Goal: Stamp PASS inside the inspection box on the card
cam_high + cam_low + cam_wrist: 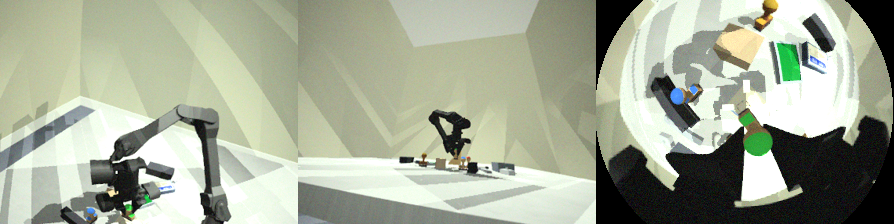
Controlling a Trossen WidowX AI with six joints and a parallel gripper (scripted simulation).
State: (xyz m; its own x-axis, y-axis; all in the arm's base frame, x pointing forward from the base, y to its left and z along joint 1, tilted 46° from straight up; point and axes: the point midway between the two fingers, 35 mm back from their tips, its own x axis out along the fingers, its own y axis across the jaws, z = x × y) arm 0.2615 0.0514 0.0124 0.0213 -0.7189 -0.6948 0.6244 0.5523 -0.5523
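Right now the blue-knobbed stamp is 11 cm ahead of my gripper tip, 5 cm to the left of it and 5 cm below it. The rest, counted from my gripper tip: green-knob stamp right at my gripper tip; green ink pad 2 cm ahead, 14 cm to the right, 6 cm below; tan box 10 cm ahead, 7 cm to the right, 4 cm below.
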